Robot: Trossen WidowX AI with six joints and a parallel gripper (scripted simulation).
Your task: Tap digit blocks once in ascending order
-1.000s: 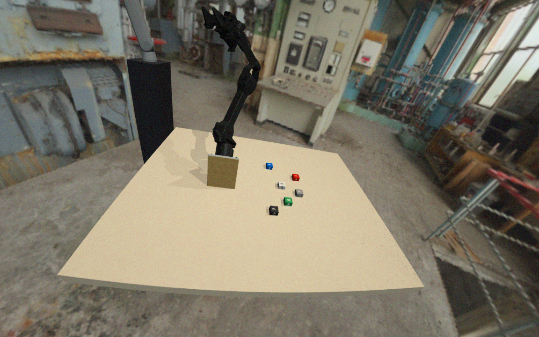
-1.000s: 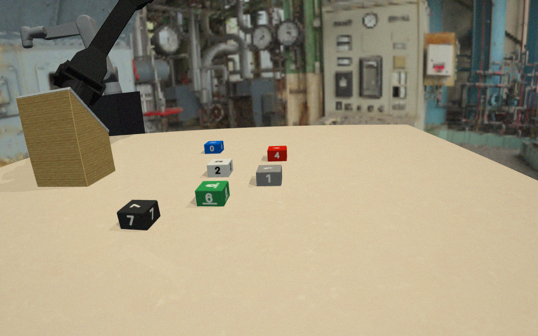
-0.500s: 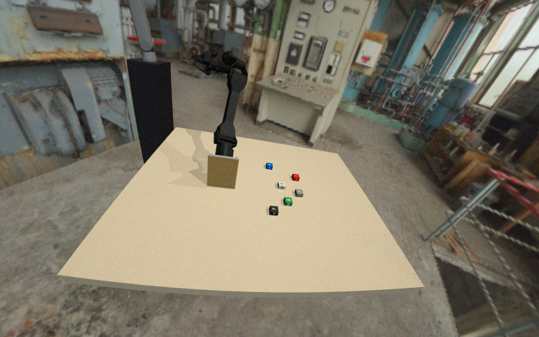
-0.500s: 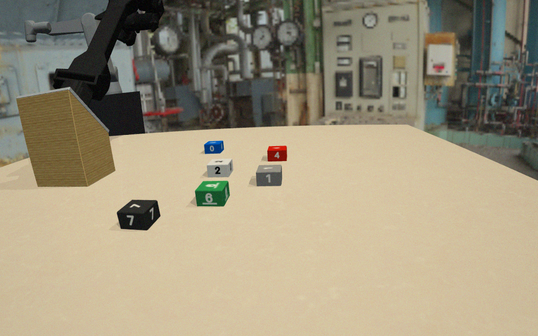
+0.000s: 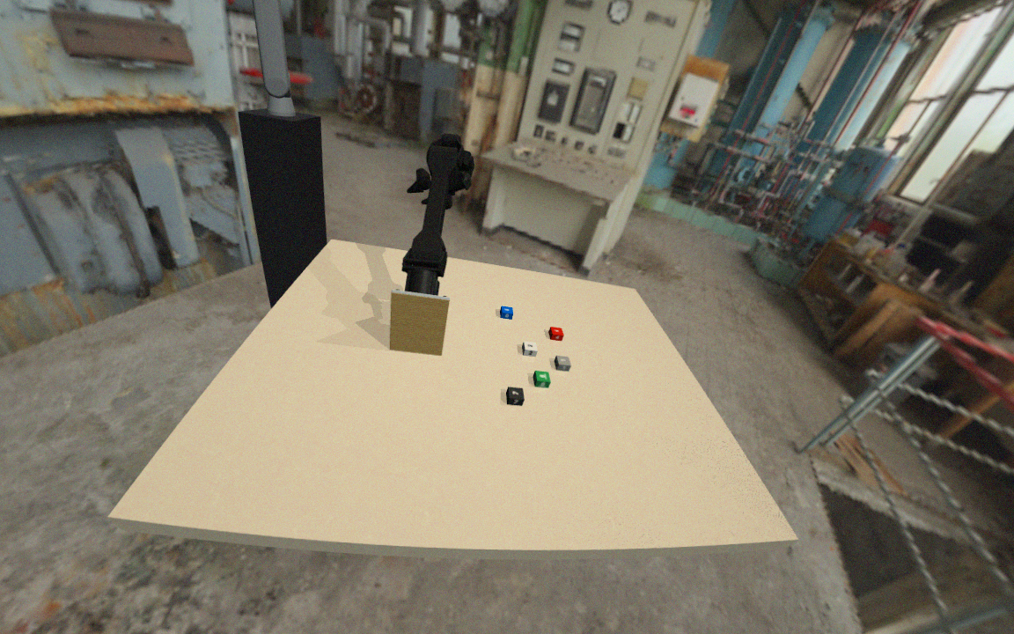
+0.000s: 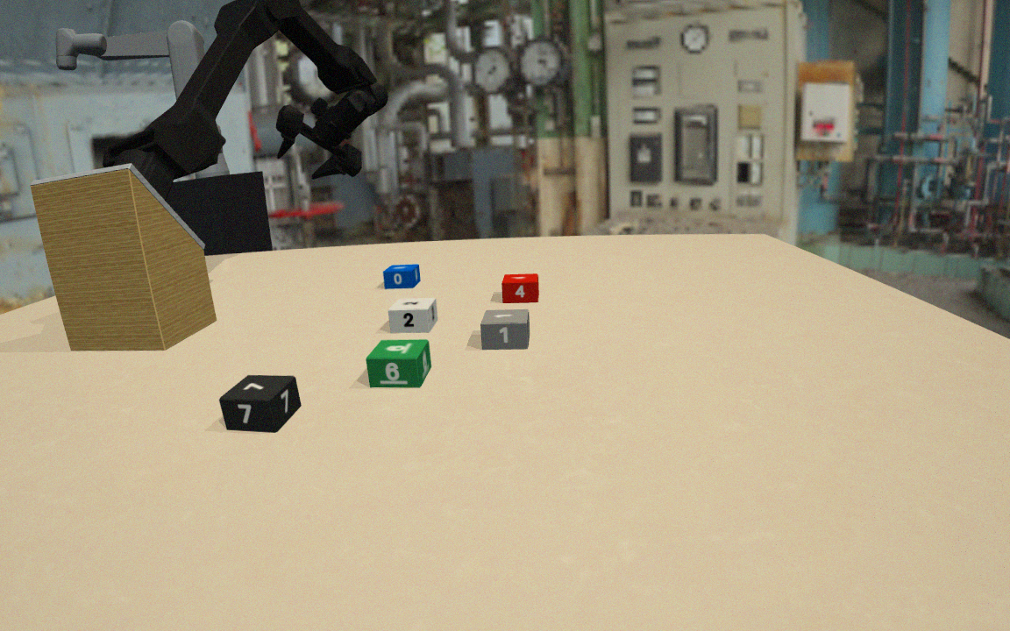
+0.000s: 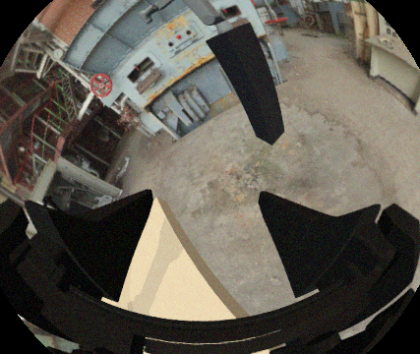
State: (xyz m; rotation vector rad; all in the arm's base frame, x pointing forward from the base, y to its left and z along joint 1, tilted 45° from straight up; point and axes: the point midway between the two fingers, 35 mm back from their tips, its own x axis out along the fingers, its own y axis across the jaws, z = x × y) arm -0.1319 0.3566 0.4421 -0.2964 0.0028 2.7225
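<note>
Right now my gripper tip is 38 cm short of the blue block, 40 cm to the left of it and 13 cm above it. The rest, counted from my gripper tip: white block (44 cm ahead, 53 cm to the right, 13 cm below); red block (52 cm ahead, 45 cm to the right, 13 cm below); grey block (52 cm ahead, 57 cm to the right, 13 cm below).
</note>
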